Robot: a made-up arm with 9 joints.
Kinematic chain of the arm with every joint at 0, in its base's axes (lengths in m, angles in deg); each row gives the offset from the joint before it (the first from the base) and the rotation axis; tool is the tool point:
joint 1: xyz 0 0 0.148 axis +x
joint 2: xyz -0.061 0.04 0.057 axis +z
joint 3: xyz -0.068 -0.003 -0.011 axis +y
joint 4: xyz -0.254 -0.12 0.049 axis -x
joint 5: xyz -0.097 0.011 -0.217 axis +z
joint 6: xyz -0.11 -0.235 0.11 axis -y
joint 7: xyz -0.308 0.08 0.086 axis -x
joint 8: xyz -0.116 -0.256 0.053 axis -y
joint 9: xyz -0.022 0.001 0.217 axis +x
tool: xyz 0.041 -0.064 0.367
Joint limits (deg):
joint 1: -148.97..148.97
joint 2: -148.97..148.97
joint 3: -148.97..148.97
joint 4: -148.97..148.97
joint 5: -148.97..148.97
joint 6: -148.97..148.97
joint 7: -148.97..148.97
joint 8: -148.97..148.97
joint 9: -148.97..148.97
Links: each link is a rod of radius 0.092 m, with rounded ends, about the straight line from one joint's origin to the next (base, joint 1, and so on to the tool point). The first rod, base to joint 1, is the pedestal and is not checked.
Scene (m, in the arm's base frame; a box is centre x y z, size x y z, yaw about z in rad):
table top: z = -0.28
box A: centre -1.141 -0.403 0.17 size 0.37 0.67 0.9 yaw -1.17
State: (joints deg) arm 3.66 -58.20 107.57 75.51 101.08 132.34 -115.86 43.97 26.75
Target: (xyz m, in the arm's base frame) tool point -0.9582 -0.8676 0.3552
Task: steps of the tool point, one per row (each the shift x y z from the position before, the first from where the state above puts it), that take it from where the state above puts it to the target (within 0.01 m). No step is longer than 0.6 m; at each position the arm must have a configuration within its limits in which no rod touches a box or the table.
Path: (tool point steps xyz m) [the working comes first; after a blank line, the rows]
Joints at the target: 28.20 -41.26 108.47 98.99 118.80 103.38 -123.44 71.53 15.69
Straight joint move there: touches box A.

1: -0.0584 -0.4160 0.3616
2: 0.1724 -0.5338 0.1590
3: 0.3774 -0.4472 -0.0946
4: -0.4614 -0.1084 -0.2674
5: -0.3032 0.0249 -0.4622

